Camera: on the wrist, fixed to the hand. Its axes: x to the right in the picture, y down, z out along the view.
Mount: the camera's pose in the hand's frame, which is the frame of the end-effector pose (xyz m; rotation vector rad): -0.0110 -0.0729 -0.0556 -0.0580 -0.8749 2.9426
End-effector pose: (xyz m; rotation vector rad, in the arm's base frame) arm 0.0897 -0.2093 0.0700 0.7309 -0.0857 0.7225
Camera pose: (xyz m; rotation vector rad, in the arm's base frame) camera 0.1178 -0.2179 -0.0175 -0.1460 1.5634 -1.9732
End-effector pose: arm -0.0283 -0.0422 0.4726 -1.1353 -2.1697 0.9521
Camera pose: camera -0.0194 -0.0617 0.5624 1.6128 -0.6896 -0.8477
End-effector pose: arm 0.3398 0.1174 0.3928 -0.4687 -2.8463 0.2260
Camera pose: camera 0.3432 0.0517 0.4576 2.3844 -0.2137 -0.3848
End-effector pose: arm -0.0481 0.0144 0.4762 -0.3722 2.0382 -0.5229
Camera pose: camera -0.0876 -0.0316 0.5459 1.7866 0.1056 1.2635
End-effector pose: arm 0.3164 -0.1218 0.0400 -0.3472 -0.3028 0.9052
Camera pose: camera 0.3838 -0.1813 0.0189 0.0945 0.2570 -2.2394
